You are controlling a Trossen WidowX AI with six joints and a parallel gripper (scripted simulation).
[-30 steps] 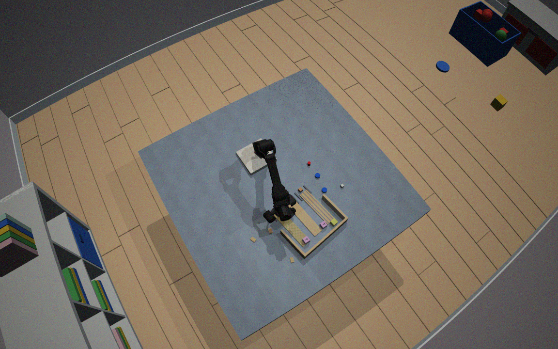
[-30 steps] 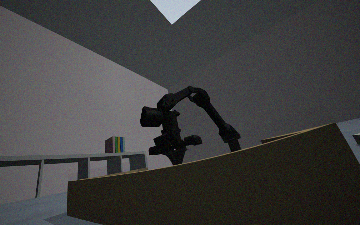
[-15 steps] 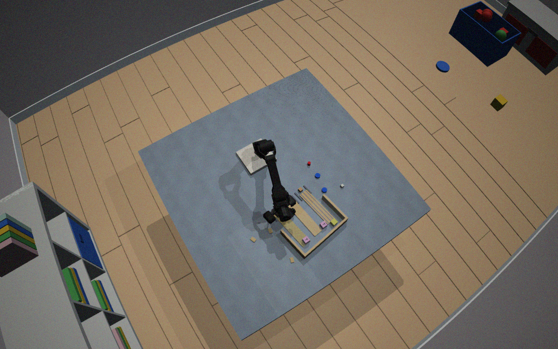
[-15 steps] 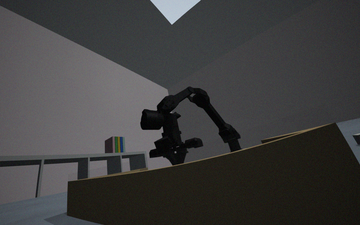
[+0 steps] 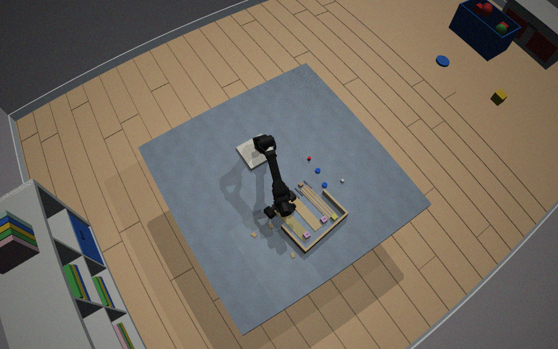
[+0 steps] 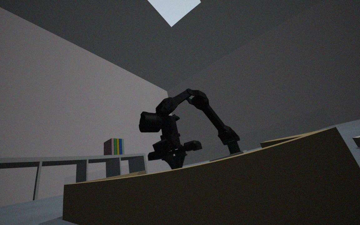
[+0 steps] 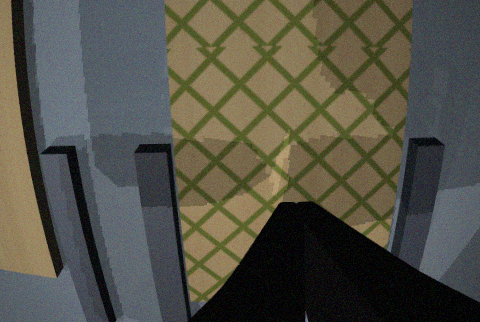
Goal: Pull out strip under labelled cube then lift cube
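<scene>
Now: gripper tip 100 mm short of the strip. Also, from my gripper tip: red piece (120 mm behind, 350 mm to the left).
</scene>
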